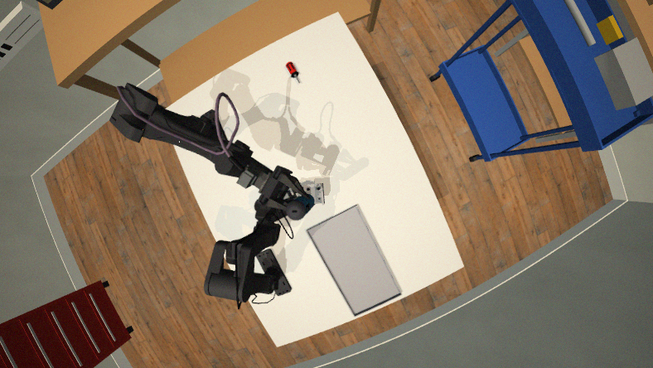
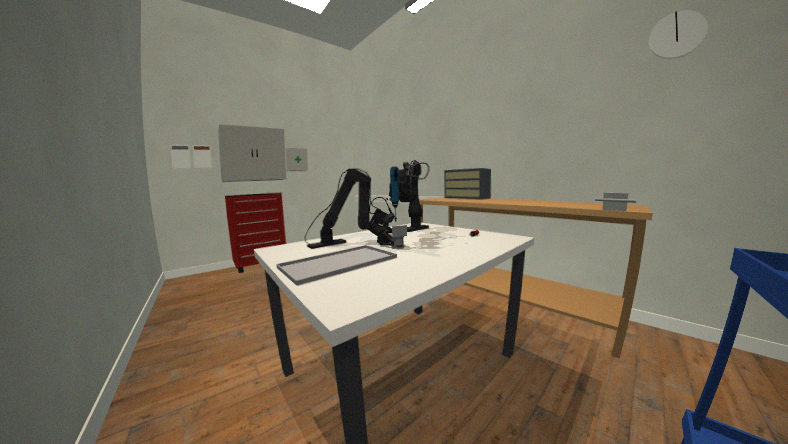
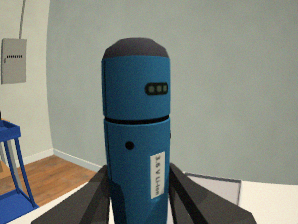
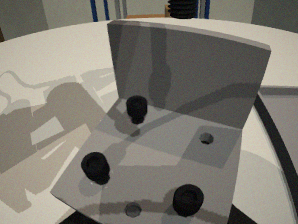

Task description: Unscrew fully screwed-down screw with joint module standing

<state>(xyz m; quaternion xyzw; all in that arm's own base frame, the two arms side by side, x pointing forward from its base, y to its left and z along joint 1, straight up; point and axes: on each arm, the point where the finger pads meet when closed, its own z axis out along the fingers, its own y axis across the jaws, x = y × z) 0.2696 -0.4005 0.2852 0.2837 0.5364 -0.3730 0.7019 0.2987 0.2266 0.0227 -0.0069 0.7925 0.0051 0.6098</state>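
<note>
Right now the grey bracket is 50 mm above my right hand. The rest, counted from my right hand: flat grey tray (320 mm to the right, 40 mm ahead, 20 mm below); then red-handled screwdriver (470 mm to the left, 110 mm ahead, 10 mm below).
</note>
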